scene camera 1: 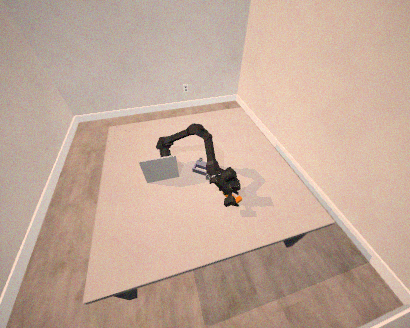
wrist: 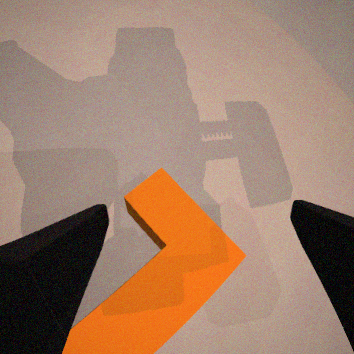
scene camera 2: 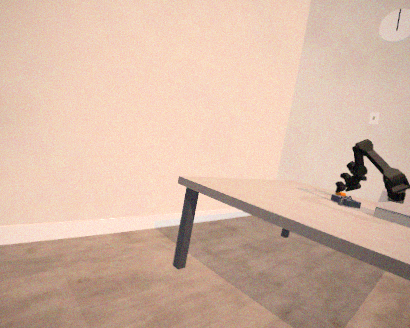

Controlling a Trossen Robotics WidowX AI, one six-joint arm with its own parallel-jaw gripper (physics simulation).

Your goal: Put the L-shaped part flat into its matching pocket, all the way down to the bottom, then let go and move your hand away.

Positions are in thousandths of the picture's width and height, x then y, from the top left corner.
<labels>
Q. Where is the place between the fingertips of the gripper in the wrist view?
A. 569,600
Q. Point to an orange L-shaped part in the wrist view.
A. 555,725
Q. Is the gripper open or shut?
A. Open.
</labels>
